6 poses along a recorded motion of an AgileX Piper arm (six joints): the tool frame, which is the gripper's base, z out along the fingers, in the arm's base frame.
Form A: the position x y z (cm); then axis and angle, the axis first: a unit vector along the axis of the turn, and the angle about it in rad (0 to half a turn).
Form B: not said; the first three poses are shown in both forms.
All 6 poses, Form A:
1: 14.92 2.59 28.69 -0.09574 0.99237 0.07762 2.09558
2: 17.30 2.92 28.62 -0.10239 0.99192 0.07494 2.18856
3: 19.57 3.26 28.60 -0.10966 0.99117 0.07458 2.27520
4: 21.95 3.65 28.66 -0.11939 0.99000 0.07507 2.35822
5: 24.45 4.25 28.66 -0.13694 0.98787 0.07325 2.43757
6: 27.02 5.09 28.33 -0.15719 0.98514 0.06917 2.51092
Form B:
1: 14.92 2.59 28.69; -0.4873 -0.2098 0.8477; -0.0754 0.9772 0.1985; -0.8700 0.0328 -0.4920
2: 17.30 2.92 28.62; -0.5627 -0.2215 0.7965; -0.0993 0.9746 0.2009; -0.8207 0.0339 -0.5703
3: 19.57 3.26 28.60; -0.6278 -0.2359 0.7418; -0.1222 0.9710 0.2054; -0.7687 0.0382 -0.6384
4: 21.95 3.65 28.66; -0.6842 -0.2549 0.6833; -0.1490 0.9660 0.2112; -0.7139 0.0427 -0.6989
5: 24.45 4.25 28.66; -0.7292 -0.2858 0.6218; -0.1910 0.9575 0.2162; -0.6571 0.0389 -0.7528
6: 27.02 5.09 28.33; -0.7630 -0.3207 0.5613; -0.2391 0.9467 0.2159; -0.6006 0.0305 -0.7990
